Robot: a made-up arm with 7 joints.
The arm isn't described. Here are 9 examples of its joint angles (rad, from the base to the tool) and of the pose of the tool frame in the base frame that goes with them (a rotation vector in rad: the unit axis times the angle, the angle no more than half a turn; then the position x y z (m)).
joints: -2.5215 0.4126 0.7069 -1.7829 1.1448 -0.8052 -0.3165
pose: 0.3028 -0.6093 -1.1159 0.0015 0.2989 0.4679
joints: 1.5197 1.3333 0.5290 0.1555 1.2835 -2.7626 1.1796
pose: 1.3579 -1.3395 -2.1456 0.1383 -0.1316 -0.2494
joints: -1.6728 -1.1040 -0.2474 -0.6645 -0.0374 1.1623 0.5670
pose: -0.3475 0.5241 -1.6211 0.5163 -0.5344 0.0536
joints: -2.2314 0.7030 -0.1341 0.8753 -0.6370 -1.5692 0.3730
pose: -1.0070 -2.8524 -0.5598 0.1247 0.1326 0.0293
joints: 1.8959 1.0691 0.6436 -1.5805 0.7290 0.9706 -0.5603
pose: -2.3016 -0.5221 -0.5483 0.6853 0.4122 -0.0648
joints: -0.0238 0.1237 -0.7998 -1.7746 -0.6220 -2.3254 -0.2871
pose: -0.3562 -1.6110 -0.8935 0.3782 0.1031 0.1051
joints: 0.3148 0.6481 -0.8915 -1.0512 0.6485 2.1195 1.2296
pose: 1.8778 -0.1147 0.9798 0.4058 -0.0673 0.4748
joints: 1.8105 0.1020 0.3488 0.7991 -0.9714 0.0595 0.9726
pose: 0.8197 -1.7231 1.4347 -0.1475 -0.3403 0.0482
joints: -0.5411 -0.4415 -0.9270 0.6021 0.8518 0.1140 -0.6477
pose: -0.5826 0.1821 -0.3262 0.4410 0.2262 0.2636
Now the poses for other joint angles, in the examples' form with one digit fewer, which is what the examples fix.
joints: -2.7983 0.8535 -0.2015 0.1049 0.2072 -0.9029 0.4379
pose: -0.213 -2.689 -0.622 0.127 0.302 -0.032
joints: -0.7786 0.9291 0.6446 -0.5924 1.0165 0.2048 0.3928
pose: -1.325 0.333 1.143 -0.331 0.544 -0.097
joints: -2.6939 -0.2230 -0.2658 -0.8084 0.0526 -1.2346 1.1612
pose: 0.903 -1.274 0.366 -0.188 -0.181 0.101
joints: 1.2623 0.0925 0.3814 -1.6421 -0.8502 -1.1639 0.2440
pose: 1.101 1.349 -0.136 0.431 -0.068 0.166
